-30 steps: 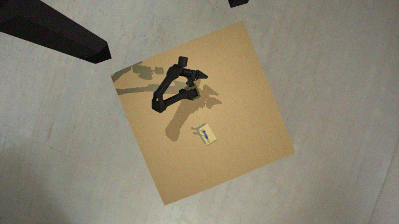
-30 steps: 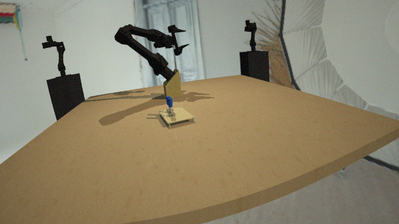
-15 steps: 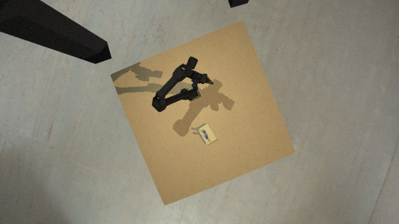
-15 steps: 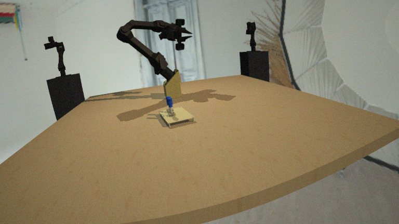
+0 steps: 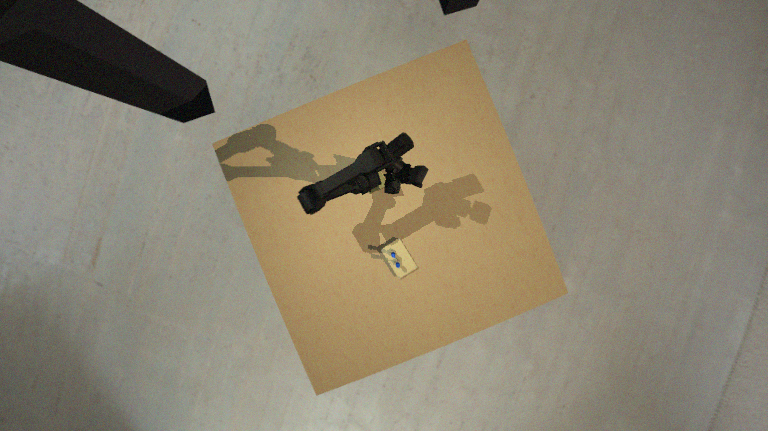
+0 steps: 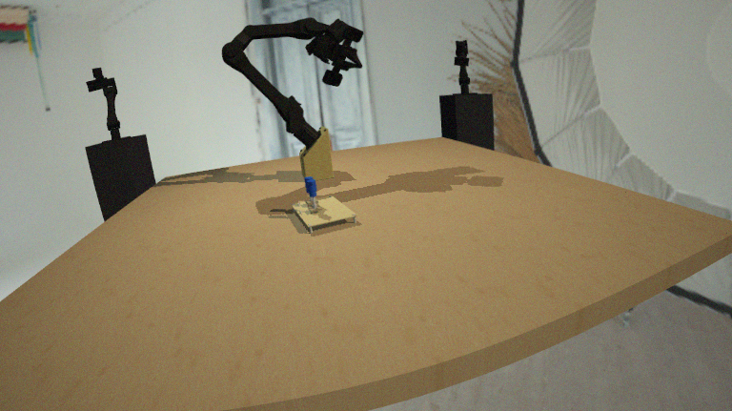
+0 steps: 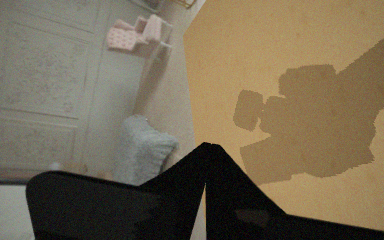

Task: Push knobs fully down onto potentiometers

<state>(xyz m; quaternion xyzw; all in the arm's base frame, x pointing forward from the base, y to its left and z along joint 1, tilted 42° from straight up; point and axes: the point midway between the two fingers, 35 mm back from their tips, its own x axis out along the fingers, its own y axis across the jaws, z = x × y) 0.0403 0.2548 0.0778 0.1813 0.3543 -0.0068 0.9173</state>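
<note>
Right now my gripper tip is 300 mm short of the blue knob, 250 mm above it and 170 mm to the left of it.
</note>
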